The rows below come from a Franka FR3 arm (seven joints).
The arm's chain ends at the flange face. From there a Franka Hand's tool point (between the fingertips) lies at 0.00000 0.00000 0.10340 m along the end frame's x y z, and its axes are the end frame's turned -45 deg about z.
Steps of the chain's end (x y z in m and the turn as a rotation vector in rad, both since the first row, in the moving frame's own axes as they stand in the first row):
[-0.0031 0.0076 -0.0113 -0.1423 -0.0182 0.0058]
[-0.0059 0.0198 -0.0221 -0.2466 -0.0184 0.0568]
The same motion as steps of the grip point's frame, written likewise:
[-0.0193 0.0122 -0.0124 -0.0878 -0.1135 0.0058]
[-0.0378 0.0258 -0.0252 -0.1614 -0.1874 0.0568]

